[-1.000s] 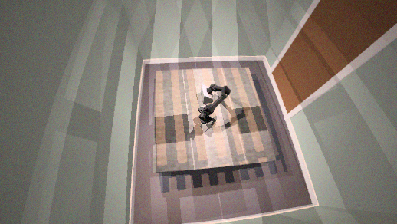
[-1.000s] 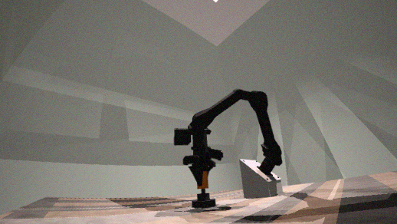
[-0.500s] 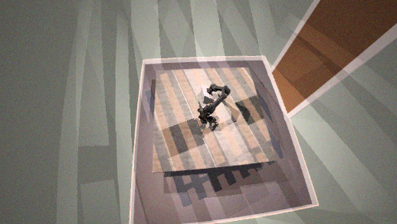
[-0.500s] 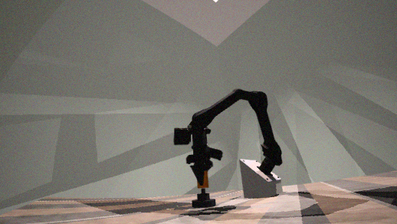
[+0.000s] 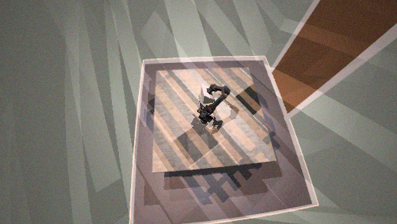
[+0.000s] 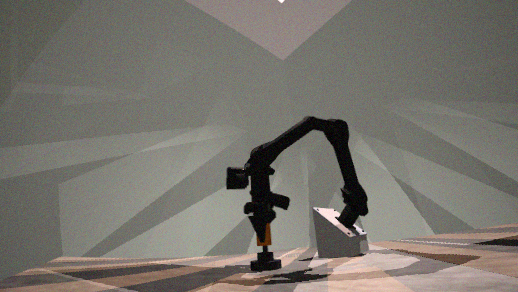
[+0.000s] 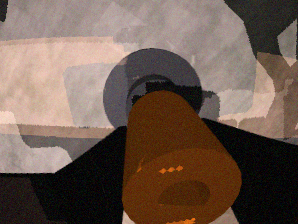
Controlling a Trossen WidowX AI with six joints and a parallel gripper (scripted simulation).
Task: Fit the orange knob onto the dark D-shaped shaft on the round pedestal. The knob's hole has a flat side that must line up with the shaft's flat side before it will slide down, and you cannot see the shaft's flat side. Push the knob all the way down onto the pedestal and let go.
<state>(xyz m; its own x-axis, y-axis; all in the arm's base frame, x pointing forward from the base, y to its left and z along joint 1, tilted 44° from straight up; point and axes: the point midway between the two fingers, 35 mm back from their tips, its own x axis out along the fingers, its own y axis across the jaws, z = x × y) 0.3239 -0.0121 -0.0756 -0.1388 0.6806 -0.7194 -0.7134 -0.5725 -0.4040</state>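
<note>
Right now the orange knob is 20 mm above my gripper tip. Also, from my gripper tip: dark round pedestal: 40 mm below.
</note>
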